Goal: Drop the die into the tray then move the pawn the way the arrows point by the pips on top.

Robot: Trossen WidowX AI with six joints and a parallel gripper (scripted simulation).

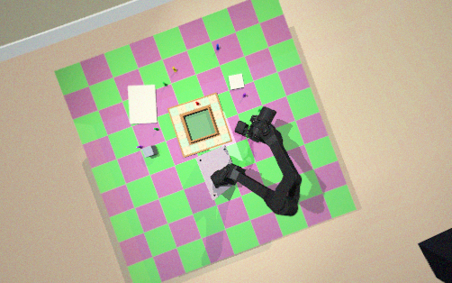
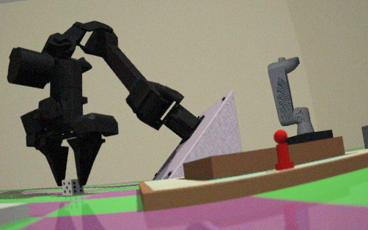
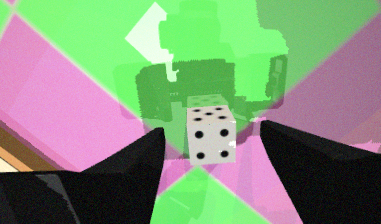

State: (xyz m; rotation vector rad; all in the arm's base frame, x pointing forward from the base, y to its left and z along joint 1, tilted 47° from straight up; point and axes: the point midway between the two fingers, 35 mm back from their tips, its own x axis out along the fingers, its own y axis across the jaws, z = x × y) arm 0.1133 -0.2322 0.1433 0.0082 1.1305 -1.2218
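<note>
Right now the red pawn is 28 cm ahead of my gripper tip, 19 cm to the left of it and 1 cm above it. Round my gripper tip: blue pawn 51 cm ahead, 5 cm to the right; white die right at my gripper tip; grey block 16 cm ahead, 53 cm to the left, 1 cm above.
</note>
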